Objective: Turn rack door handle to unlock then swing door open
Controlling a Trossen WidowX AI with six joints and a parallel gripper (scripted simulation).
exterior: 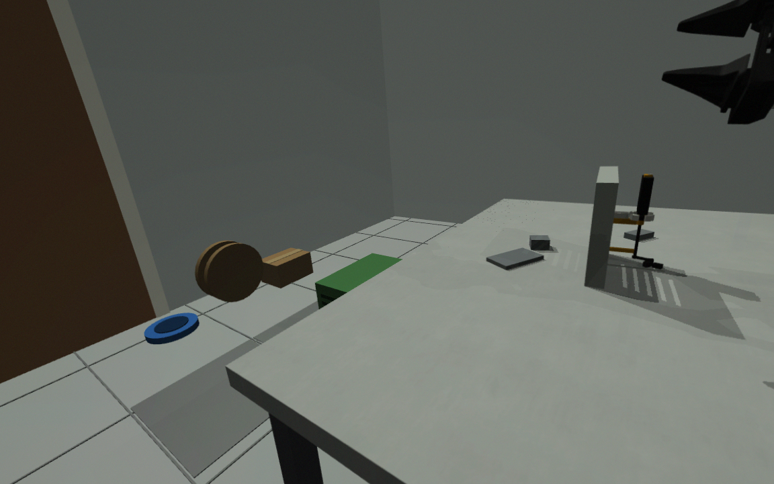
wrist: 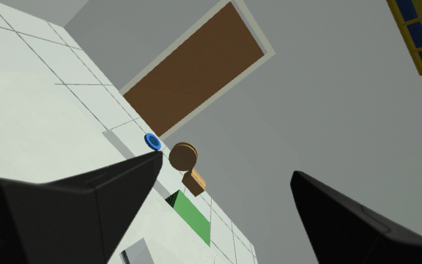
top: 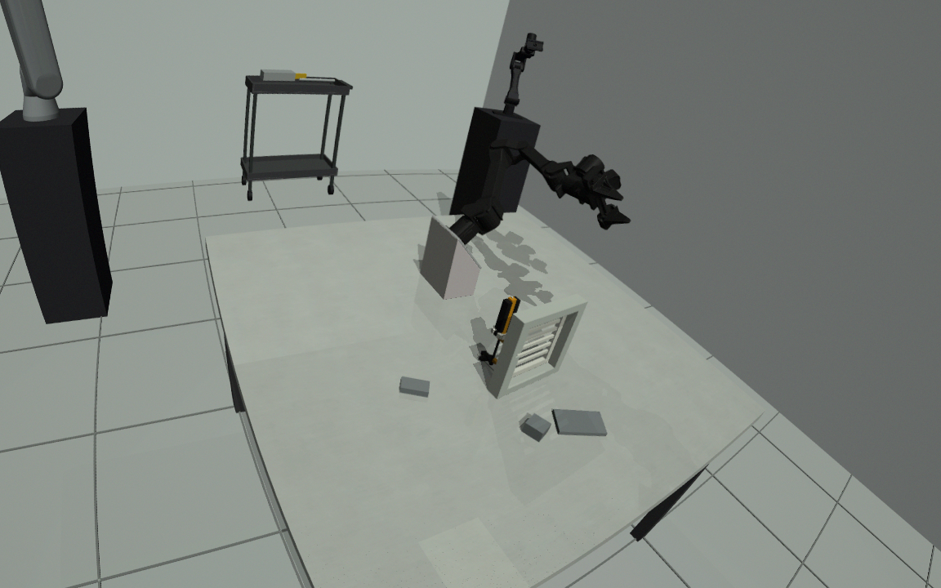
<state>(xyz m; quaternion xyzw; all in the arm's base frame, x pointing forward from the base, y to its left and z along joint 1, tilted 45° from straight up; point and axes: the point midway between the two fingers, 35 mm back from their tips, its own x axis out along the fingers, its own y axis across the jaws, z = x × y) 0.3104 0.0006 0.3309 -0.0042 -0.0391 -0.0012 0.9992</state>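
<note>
My gripper tip is now 10 mm short of the upright handle, 300 mm to the left of it and 290 mm above it. The rest, counted from my gripper tip: flat grey plate 250 mm ahead, 200 mm to the right, 410 mm below.
</note>
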